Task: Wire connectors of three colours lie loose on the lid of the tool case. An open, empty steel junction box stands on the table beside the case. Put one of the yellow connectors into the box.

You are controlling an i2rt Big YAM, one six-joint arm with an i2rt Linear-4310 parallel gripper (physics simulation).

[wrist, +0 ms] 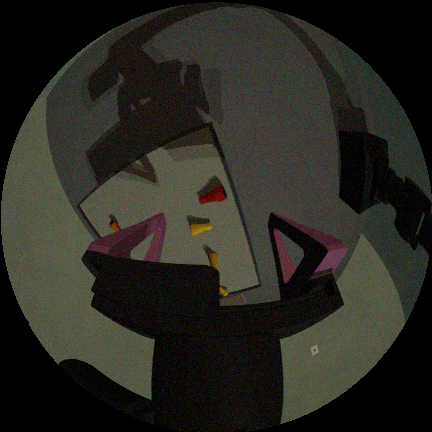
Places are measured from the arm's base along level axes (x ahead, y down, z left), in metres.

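Where they show: gripper, fingertip midpoint: [216, 218]; arm's base, origin of the base link: [378, 178].
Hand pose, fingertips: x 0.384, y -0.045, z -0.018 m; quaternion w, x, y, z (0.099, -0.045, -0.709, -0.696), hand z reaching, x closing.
Things, the pixels of their top centre, and the offset from my fingertips. "spot": a spot on its surface instead. Level surfaces: height alone.
- pale lid, surface spot: [175, 192] spot: dx +0.039, dy +0.039, dz -0.017 m
- second yellow connector, middle of its top: [213, 268] dx +0.022, dy +0.015, dz +0.090 m
- third yellow connector, middle of its top: [222, 293] dx +0.028, dy +0.024, dz +0.192 m
- steel junction box, middle of its top: [227, 300] dx +0.037, dy +0.087, dz +0.377 m
- red connector, middle of its top: [212, 200] dx +0.001, dy +0.023, dz -0.006 m
- orange connector, middle of its top: [113, 230] dx +0.139, dy +0.027, dz +0.003 m
- grey table, its level: dy +0.125 m
My gripper [216, 218] is open, its two pink-sided fingers wide apart, with nothing between them; it hangs above the case lid. The pale lid [175, 192] of the tool case shows left of the middle. A yellow connector [201, 229] lies on the lid, seen in the gap between the fingertips. A second yellow connector [214, 260] lies below it in the view, and a third yellow connector [223, 291] shows partly at the lid's lower edge, behind the gripper body. A sliver of the steel junction box [233, 299] shows past that edge; its opening is hidden by the gripper.
A red connector [213, 195] lies near the lid's right edge. An orange connector [114, 225] lies at the left, by the left finger. The grey table [280, 150] surrounds the case. Dark parts of the arm [362, 172] stand at the right. Shadows of the arm fall across table and lid.
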